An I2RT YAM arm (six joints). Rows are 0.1 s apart.
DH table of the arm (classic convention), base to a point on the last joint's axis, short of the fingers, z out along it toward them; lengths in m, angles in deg. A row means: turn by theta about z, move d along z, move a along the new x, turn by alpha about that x. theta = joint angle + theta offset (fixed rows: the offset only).
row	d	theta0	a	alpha
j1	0.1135	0	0.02	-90
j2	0	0	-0.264	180
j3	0	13.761	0.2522	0
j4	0	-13.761	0.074	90
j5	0	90	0	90
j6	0.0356	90	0	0
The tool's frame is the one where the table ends.
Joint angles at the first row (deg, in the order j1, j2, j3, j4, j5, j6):
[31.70 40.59 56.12 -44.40 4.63 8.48]
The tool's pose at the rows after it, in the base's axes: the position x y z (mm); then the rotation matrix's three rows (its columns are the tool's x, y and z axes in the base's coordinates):
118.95 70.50 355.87; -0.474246 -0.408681 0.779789; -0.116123 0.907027 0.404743; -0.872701 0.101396 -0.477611
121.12 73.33 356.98; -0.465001 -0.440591 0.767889; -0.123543 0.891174 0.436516; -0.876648 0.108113 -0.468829
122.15 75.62 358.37; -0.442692 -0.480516 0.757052; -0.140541 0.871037 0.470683; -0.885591 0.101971 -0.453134
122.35 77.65 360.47; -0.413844 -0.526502 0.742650; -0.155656 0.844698 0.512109; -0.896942 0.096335 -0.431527
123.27 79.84 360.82; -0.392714 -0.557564 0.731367; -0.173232 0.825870 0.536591; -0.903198 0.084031 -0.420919
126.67 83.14 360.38; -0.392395 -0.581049 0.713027; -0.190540 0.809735 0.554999; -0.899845 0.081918 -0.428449
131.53 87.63 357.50; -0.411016 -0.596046 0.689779; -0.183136 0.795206 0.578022; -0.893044 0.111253 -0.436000
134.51 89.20 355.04; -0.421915 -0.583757 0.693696; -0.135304 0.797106 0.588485; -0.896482 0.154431 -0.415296
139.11 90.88 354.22; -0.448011 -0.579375 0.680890; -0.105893 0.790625 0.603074; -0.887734 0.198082 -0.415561
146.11 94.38 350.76; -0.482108 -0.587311 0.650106; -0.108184 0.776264 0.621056; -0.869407 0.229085 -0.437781
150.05 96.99 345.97; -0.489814 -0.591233 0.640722; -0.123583 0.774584 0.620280; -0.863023 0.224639 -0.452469
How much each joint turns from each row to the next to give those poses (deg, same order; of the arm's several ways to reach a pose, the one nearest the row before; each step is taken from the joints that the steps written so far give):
[-0.10 0.49 -0.05 0.81 -0.97 0.14]
[0.04 0.56 0.08 1.10 -1.87 -0.64]
[0.09 0.20 -0.06 1.29 -1.92 -1.48]
[0.05 0.00 -0.06 1.42 -2.40 -1.58]
[0.21 0.21 -0.18 1.03 -1.35 -1.41]
[0.05 1.11 0.27 0.31 -1.41 -0.83]
[0.04 1.28 -0.29 0.98 -1.80 0.97]
[-0.22 0.03 -1.17 2.50 -0.59 2.59]
[-0.72 1.01 0.04 0.83 -1.76 1.98]
[-0.70 1.96 0.25 0.04 -2.45 0.66]
[0.05 0.97 -0.52 0.50 -0.20 -0.53]

